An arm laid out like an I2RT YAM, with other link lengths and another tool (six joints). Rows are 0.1 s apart.
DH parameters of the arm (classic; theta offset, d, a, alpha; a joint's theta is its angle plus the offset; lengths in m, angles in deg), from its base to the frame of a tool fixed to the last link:
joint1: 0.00 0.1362 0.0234 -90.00
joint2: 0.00 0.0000 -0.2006 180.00
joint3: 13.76 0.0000 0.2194 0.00
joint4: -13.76 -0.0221 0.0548 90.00
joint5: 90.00 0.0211 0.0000 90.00
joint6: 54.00 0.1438 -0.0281 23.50
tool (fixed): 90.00 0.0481 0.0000 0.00
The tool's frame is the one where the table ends.
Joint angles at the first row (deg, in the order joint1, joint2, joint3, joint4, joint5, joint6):
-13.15, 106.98, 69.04, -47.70, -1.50, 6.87
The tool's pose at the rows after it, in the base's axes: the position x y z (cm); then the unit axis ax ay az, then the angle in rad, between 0 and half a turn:
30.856 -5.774 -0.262 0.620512 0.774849 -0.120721 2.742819
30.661 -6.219 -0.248 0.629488 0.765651 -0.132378 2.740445
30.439 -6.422 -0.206 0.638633 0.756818 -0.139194 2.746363
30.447 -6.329 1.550 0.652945 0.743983 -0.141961 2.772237
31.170 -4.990 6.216 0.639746 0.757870 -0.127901 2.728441
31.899 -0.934 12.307 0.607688 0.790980 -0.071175 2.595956
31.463 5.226 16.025 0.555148 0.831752 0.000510 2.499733
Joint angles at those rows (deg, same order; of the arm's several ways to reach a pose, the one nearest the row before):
-13.15, 106.98, 69.06, -47.62, 1.08, 9.45
-13.15, 106.98, 69.06, -47.79, 2.26, 11.01
-13.15, 106.96, 69.17, -48.31, 2.74, 12.56
-12.99, 106.32, 73.45, -54.33, 2.26, 15.11
-10.31, 101.73, 80.03, -63.05, 2.31, 15.07
-3.18, 92.25, 83.46, -67.48, 1.78, 15.09
7.77, 85.08, 83.48, -67.33, 1.21, 16.82

